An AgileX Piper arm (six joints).
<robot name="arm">
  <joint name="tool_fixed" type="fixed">
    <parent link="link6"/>
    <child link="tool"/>
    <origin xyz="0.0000 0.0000 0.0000" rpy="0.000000 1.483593 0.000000"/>
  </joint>
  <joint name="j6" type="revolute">
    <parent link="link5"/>
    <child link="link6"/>
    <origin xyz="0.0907 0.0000 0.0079"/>
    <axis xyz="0.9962 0 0.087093"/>
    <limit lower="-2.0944" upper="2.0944"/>
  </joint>
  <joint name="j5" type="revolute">
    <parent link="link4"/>
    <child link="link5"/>
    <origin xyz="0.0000 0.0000 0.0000"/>
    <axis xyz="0 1 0"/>
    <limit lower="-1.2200" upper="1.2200"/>
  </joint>
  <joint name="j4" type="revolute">
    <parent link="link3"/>
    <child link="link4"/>
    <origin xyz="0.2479 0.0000 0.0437"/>
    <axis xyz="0.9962 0 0.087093"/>
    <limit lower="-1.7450" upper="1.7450"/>
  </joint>
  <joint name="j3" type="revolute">
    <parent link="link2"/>
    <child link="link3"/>
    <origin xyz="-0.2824 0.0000 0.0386"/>
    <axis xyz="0 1 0"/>
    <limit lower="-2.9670" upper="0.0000"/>
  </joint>
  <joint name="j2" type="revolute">
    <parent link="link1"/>
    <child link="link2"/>
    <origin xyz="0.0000 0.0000 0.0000"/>
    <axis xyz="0 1 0"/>
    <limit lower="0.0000" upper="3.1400"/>
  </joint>
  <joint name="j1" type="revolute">
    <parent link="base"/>
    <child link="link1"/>
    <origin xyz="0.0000 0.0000 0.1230"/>
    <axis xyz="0 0 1"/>
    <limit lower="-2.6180" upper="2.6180"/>
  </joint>
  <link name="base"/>
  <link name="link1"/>
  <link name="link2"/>
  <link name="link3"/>
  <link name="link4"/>
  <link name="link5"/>
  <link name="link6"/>
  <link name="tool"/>
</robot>
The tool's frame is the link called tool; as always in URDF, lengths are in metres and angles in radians.
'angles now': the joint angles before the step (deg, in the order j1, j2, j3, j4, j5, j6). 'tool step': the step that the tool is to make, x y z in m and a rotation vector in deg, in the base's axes. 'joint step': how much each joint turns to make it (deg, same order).
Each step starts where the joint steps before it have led.
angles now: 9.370 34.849 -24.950 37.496 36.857 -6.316
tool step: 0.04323 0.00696 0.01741 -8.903 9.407 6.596
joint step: 0.000 15.419 -11.869 -7.162 9.142 -1.088
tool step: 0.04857 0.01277 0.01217 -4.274 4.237 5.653
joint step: 1.435 13.361 -11.114 -2.473 4.078 -2.461
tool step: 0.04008 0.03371 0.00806 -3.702 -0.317 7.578
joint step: 6.658 10.789 -10.391 -3.686 0.272 -0.135
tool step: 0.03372 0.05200 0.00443 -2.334 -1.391 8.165
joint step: 7.968 10.780 -11.488 -2.986 0.130 0.498
